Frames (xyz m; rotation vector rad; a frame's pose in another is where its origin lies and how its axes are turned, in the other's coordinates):
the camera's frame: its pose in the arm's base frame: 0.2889 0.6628 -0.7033 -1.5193 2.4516 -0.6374
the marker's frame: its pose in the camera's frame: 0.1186 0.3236 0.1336 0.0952 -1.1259 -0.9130
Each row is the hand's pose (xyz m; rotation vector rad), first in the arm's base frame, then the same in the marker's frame.
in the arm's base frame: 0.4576 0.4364 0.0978 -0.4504 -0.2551 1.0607
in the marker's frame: 0.0826 -0.9135 -0.7149 1.0272 -1.8112 0.0410
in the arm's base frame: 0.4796 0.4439 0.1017 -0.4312 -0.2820 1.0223
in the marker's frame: 0.0938 -0.9324 -0.7063 1.0718 -1.8066 0.0039
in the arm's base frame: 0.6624 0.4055 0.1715 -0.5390 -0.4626 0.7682
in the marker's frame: 0.2298 -1.0759 -0.7329 1.1495 -1.6632 -0.3371
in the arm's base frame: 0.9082 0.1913 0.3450 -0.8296 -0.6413 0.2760
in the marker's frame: 0.4754 -1.2601 -0.9382 1.1426 -1.2223 -0.8343
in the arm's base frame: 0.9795 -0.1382 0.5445 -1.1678 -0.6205 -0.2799
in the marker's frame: 0.6436 -1.3119 -1.2882 1.0239 -0.6058 -1.1307
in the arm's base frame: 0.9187 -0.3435 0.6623 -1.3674 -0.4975 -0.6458
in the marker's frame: 0.6709 -1.2764 -1.5284 0.9154 -0.1742 -1.1963
